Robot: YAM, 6 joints.
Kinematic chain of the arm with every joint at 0, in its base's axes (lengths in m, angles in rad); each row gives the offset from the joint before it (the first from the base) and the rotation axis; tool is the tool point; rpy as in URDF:
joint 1: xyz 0 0 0.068 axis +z
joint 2: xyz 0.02 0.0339 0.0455 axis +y
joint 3: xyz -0.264 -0.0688 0 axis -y
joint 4: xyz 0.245 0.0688 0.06 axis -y
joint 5: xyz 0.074 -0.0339 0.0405 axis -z
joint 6: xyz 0.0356 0 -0.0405 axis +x
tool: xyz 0 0 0 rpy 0 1.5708 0
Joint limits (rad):
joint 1: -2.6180..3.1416
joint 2: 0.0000..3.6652
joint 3: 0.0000..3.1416
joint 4: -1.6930..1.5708
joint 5: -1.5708..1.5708
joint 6: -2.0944..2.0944
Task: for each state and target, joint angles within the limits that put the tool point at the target. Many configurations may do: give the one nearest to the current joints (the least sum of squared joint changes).
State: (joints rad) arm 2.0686 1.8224 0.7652 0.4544 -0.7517 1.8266
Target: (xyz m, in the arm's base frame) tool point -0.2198 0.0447 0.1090
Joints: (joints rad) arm 2.8155 1.4987 0.3441 0.3664 -0.9085 1.8266
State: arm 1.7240 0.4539 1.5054 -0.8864 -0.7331 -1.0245
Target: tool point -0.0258 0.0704 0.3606
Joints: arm 1.6219 0.5468 1.0171 -1.0370 -0.6724 -1.0245
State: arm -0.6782 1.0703 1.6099 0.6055 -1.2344 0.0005
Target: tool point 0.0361 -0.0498 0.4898
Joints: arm -1.4850 0.5940 1.0178 0.5211 -1.0982 0.0005
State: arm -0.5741 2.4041 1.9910 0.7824 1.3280 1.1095
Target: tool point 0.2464 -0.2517 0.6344
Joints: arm -0.7391 2.0822 2.7471 0.4379 0.5978 1.1095
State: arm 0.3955 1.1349 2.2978 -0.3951 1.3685 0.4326
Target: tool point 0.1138 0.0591 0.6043
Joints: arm 0.7546 1.1975 2.0215 -0.5176 1.3724 0.4326
